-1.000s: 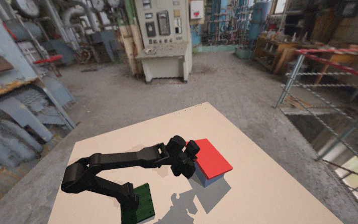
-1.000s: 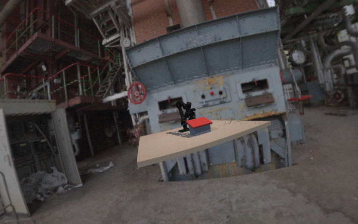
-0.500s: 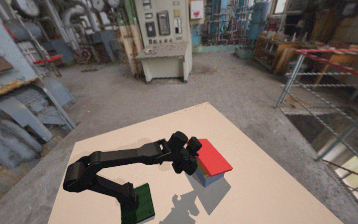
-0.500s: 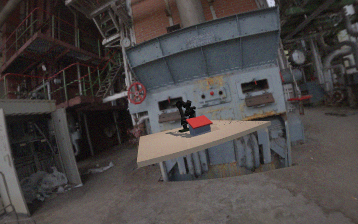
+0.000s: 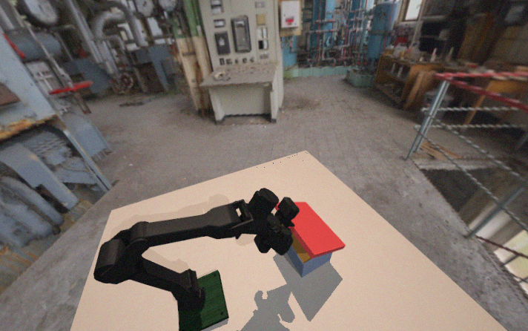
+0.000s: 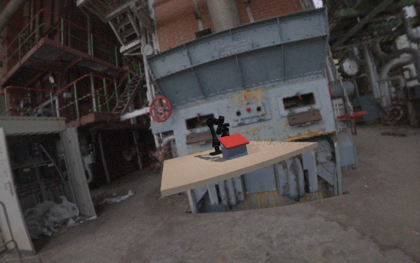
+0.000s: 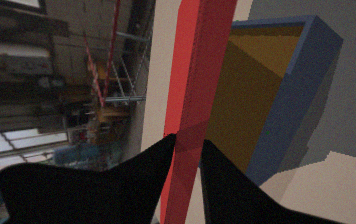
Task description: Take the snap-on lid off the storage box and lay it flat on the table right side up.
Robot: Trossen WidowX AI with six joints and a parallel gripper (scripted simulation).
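The red lid is 70 mm ahead of my gripper tip, 20 mm to the left of it and 40 mm below it. Round my gripper tip: storage box: 50 mm ahead, 10 mm to the left, 140 mm below.
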